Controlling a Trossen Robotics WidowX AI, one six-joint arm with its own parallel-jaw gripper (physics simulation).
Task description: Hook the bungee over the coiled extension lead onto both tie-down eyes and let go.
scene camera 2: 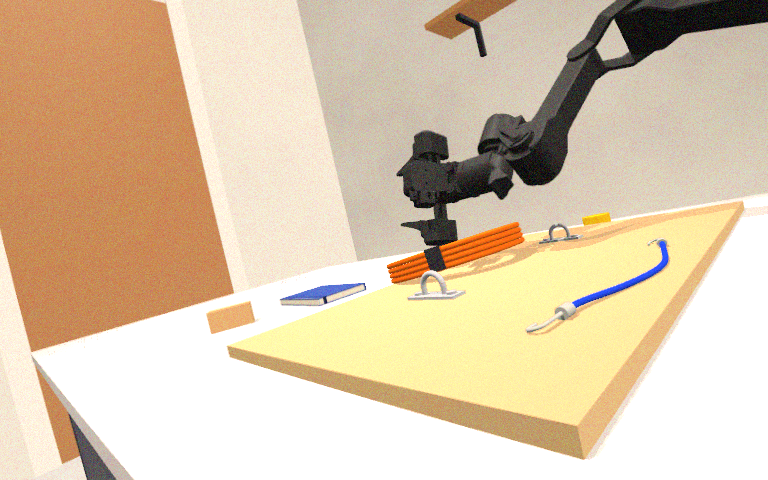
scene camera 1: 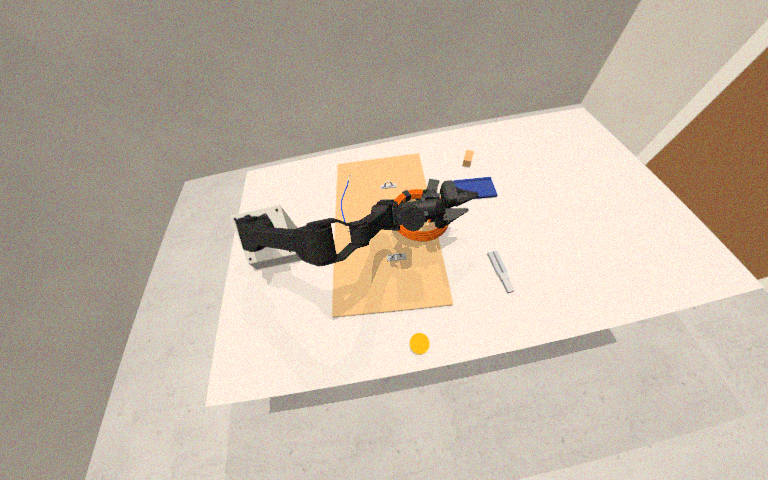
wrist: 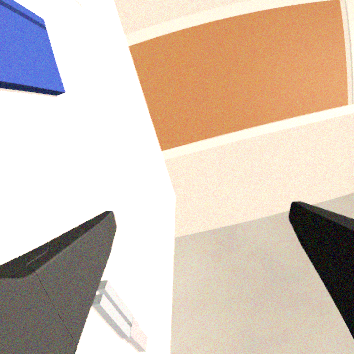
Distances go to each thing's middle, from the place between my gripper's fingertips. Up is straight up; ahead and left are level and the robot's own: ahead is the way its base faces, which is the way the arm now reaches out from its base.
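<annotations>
From the orange coiled extension lead (scene camera 2: 441, 257), my gripper is 90 mm to the right of it, 120 mm beyond it and 100 mm above it. The small tan block (scene camera 2: 240, 314) is 160 mm ahead of my hand, 280 mm to the left of my hand and 120 mm below my hand. Going by their middles, of the things named here the orange coiled extension lead is the nearest to my gripper.
</annotations>
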